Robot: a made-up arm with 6 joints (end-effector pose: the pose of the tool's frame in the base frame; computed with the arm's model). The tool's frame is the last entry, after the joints. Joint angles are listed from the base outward.
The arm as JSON. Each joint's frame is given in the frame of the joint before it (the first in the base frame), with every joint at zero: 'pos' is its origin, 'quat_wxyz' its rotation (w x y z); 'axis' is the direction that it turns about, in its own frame. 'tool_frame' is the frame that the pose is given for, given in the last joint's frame.
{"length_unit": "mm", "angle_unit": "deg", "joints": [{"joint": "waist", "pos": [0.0, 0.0, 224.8], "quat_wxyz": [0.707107, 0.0, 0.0, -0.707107], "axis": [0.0, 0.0, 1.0]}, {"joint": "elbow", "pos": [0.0, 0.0, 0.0], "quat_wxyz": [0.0, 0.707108, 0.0, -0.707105], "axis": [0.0, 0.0, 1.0]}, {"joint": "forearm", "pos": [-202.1, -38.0, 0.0], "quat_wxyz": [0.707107, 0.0, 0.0, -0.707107], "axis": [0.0, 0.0, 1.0]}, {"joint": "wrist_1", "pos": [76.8, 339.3, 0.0], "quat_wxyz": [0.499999, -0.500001, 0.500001, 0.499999], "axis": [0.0, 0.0, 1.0]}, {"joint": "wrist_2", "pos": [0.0, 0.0, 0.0], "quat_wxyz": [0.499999, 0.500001, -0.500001, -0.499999], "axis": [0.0, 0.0, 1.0]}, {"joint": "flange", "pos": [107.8, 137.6, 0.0], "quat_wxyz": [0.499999, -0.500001, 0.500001, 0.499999], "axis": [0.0, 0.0, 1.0]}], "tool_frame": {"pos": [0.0, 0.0, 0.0], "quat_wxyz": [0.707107, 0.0, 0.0, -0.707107]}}
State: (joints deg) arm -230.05 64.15 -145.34 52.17 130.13 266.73
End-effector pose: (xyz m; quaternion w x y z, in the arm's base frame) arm -0.4415 0.3123 0.1977 0.2848 0.4114 -0.7163 0.4863
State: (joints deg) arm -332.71 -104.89 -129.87 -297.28 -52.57 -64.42
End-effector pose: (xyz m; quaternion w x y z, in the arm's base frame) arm -0.4363 -0.3999 0.2761 0.3322 0.4862 0.4867 -0.6453
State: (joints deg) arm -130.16 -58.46 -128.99 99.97 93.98 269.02
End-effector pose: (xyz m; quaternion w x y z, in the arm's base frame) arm 0.3089 0.1450 0.7833 0.6088 0.6139 0.4107 0.2895
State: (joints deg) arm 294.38 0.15 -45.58 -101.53 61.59 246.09
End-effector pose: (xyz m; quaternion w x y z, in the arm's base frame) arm 0.1269 -0.4455 0.1408 0.0864 -0.3830 -0.6765 0.6231
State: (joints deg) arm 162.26 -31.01 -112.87 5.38 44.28 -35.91
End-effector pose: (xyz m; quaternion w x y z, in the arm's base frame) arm -0.1758 0.0544 0.8662 0.7020 0.1051 -0.6361 -0.3025
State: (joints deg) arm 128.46 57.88 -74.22 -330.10 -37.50 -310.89
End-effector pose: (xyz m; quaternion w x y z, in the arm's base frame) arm -0.2534 0.4547 -0.0044 0.4363 -0.8249 -0.3548 -0.0566
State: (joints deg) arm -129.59 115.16 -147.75 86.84 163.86 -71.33
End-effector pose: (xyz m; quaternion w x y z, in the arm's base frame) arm -0.1156 -0.3619 -0.0581 0.5271 -0.3096 0.0600 -0.7891
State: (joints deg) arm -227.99 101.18 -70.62 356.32 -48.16 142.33
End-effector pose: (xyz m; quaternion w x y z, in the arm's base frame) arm -0.1613 0.1623 -0.2813 0.0890 -0.9859 0.0641 0.1260
